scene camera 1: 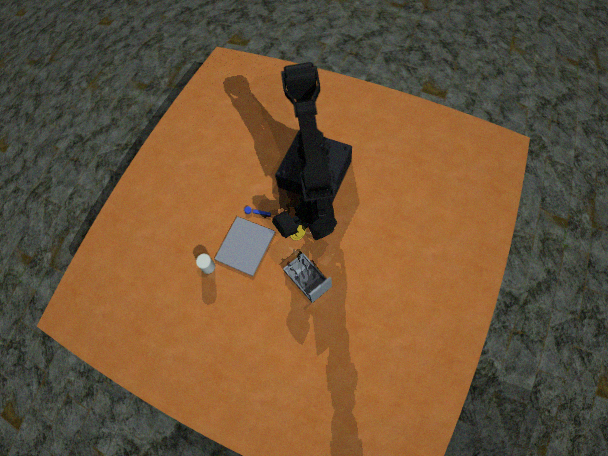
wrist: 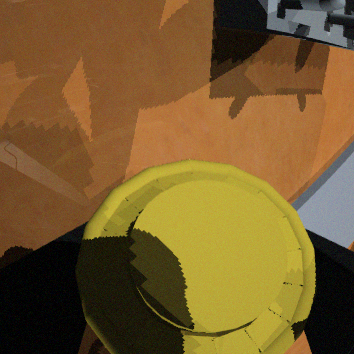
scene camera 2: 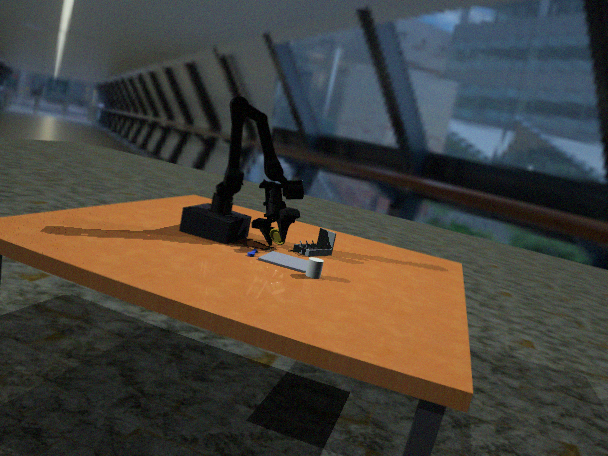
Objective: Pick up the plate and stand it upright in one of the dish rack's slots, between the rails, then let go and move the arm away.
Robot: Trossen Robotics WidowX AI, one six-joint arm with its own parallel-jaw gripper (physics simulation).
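Note:
A round yellow plate (scene camera 1: 298, 233) (scene camera 2: 276, 236) (wrist: 225, 240) is held low above the table, tilted, with its face turned towards the wrist camera. My gripper (scene camera 1: 301, 230) (scene camera 2: 277, 241) (wrist: 194, 235) is shut on the plate, one finger at each side of its rim. The grey dish rack (scene camera 1: 320, 289) (scene camera 2: 326, 239) (wrist: 240, 20) stands on the table beyond the plate, with a tall panel at its far end and short rails inside. The plate is apart from the rack, on the arm base's side of it. The rack is cut off at the wrist view's upper right.
A flat grey-blue board (scene camera 1: 245, 246) (scene camera 2: 285, 261) (wrist: 330, 205) lies beside the plate and rack. A white cup (scene camera 1: 205, 263) (scene camera 2: 314, 268) stands at the board's outer side. A blue spoon-like thing (scene camera 1: 261, 213) (scene camera 2: 252, 253) lies between the board and the arm's black base (scene camera 1: 340, 155) (scene camera 2: 205, 222).

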